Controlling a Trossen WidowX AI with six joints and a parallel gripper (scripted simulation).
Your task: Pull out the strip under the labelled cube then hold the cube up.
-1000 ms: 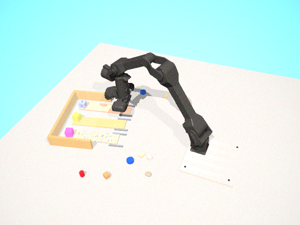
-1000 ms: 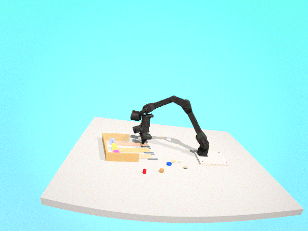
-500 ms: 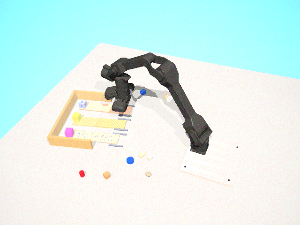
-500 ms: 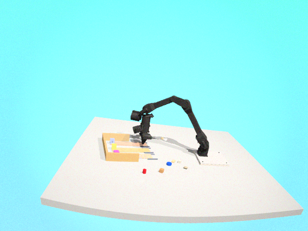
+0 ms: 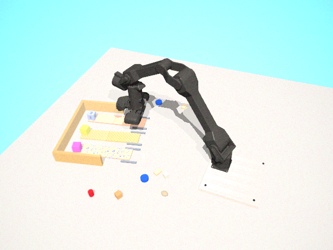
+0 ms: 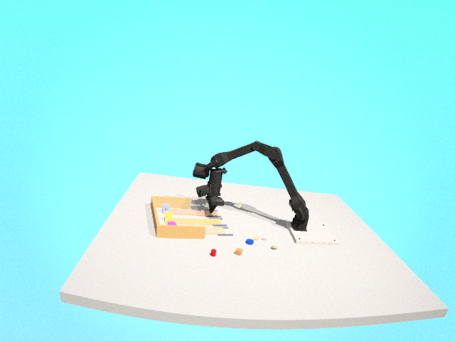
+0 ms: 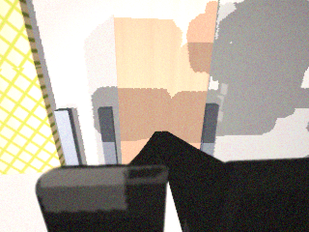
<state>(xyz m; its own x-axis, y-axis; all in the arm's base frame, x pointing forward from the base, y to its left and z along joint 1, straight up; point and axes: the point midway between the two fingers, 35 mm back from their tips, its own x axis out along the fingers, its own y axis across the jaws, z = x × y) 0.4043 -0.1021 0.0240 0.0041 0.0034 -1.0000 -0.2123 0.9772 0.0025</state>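
Now: the labelled pale blue cube 210 mm ahead of my gripper tip, 50 mm to the left of it and 20 mm above it. Round my gripper tip: red cylinder: 10 mm behind, 400 mm to the left, 10 mm above; then orange cube: 110 mm behind, 370 mm to the left.
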